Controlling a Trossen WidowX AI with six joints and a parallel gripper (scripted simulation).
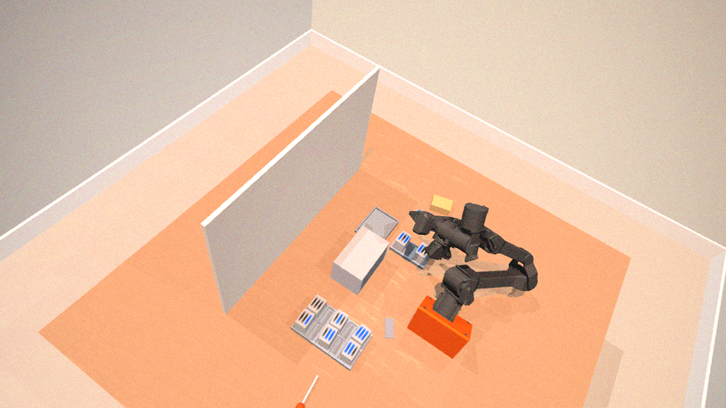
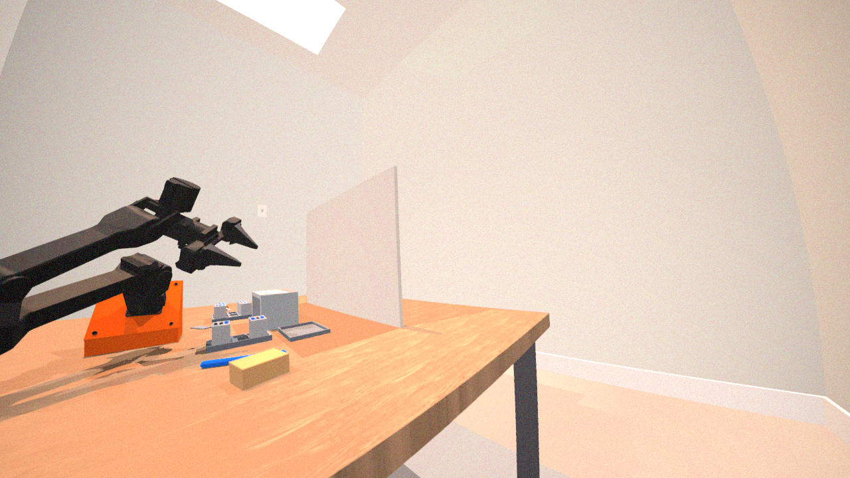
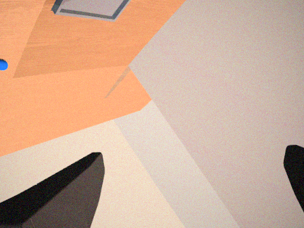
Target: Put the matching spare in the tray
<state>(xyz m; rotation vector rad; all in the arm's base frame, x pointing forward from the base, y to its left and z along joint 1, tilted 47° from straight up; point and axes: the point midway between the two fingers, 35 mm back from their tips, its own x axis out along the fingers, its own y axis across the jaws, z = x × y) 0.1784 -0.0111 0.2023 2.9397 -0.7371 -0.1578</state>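
Now: gripper tip 40 cm to the right of the grey spare block, 16 cm above it and 10 cm short of it. From my gripper tip the other things lie so: blue pen (20 cm below, 15 cm to the right, 2 cm behind); grey box-shaped unit (16 cm to the left, 15 cm below, 8 cm ahead); grey tray (20 cm below, 12 cm ahead, 2 cm to the right).
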